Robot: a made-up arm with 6 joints.
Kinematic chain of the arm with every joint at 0, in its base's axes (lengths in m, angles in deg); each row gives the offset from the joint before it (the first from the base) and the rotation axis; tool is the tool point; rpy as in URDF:
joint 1: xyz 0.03 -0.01 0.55 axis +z
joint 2: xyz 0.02 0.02 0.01 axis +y
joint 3: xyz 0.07 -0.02 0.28 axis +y
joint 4: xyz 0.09 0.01 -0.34 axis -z
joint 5: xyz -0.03 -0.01 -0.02 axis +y
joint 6: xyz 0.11 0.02 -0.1 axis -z
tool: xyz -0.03 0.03 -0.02 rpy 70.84 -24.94 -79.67
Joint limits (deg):
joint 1: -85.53..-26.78
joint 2: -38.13..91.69
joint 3: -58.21..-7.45
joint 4: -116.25..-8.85
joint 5: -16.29..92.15
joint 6: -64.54..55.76
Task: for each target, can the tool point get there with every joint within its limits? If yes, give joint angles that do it. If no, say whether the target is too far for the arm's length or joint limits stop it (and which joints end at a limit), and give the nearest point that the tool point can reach.
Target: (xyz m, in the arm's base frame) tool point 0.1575 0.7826 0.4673
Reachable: no: joint limits stop it (at a limit: joint 1, joint 2, joint 3, joint 4, joint 6) | nearest point 0.0645 0.2163 0.4052 | short by 0.577 m
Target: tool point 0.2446 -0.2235 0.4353
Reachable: yes | joints -42.44 1.75 -35.29 -22.31 83.21 -12.12
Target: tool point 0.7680 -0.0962 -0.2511
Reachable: no: too far | nearest point 0.4217 -0.1214 0.1053 | short by 0.498 m
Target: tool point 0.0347 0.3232 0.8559
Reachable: no: joint limits stop it (at a limit: joint 1, joint 2, joint 3, joint 5, joint 6) | nearest point 0.0323 0.1712 0.5065 | short by 0.381 m
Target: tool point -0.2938 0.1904 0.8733
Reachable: no: joint limits stop it (at a limit: joint 1, joint 2, joint 3, joint 5, joint 6) | nearest point -0.1235 0.0863 0.5065 | short by 0.418 m
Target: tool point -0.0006 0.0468 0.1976
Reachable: yes | joints -54.69 80.94 -25.62 -25.68 26.31 -47.04
